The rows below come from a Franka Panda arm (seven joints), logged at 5 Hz.
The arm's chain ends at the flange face. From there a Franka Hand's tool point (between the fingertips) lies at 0.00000 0.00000 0.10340 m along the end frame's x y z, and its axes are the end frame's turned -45 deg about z.
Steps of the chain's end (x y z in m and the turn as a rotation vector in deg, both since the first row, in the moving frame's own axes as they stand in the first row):
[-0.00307 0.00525 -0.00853 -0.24 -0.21 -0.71]
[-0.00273 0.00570 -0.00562 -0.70 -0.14 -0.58]
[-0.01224 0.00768 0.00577 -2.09 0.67 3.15]
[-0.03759 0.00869 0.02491 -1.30 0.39 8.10]
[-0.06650 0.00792 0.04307 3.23 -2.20 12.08]
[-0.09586 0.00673 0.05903 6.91 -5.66 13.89]
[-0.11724 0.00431 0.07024 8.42 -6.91 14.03]
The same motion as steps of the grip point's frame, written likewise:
[-0.00646 0.00158 -0.00853 -0.02 -0.32 -0.71]
[-0.00703 0.00282 -0.00563 -0.40 -0.59 -0.58]
[-0.01599 0.00025 0.00569 -1.95 -1.00 3.15]
[-0.03403 -0.01837 0.02488 -1.20 -0.64 8.10]
[-0.05059 -0.04816 0.04283 3.84 0.73 12.08]
[-0.06904 -0.07865 0.05778 8.89 0.88 13.89]
[-0.08168 -0.09887 0.06839 10.84 1.07 14.03]

